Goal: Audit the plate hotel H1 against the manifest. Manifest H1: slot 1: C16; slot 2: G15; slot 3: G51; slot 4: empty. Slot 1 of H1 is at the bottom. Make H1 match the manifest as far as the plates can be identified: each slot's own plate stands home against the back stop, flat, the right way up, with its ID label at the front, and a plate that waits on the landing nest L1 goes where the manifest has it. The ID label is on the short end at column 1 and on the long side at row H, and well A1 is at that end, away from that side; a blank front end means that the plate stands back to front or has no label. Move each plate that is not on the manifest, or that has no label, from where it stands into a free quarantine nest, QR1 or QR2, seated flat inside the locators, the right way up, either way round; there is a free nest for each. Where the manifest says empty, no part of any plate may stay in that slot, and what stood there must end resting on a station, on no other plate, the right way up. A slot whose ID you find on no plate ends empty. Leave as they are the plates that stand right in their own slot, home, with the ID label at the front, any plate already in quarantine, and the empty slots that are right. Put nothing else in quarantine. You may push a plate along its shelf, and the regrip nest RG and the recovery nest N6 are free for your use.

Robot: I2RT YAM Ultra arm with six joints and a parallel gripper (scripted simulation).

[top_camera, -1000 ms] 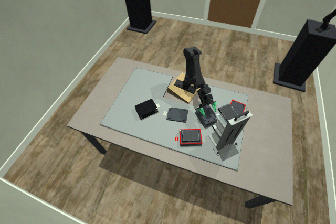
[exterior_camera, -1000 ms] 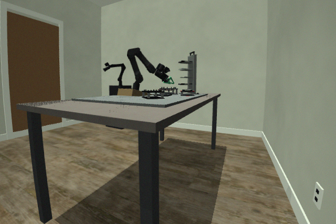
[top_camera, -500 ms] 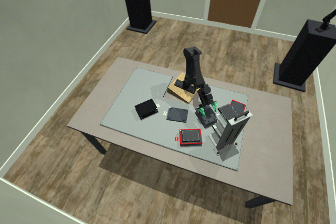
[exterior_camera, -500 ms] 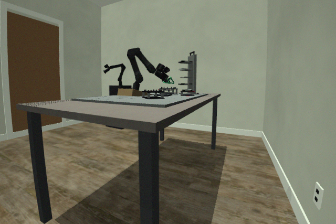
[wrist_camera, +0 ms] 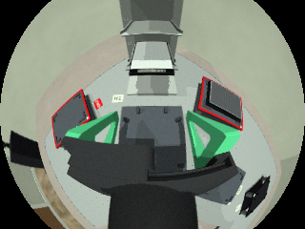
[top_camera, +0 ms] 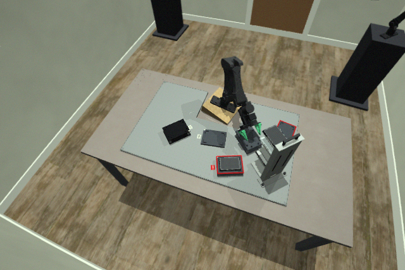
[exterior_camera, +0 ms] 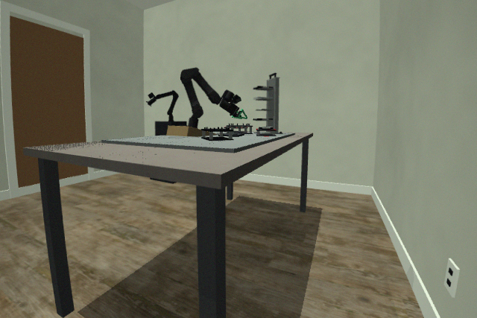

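The pale plate labelled G51 lies 100 mm ahead of my hand, 120 mm to the left of it and 150 mm above it.
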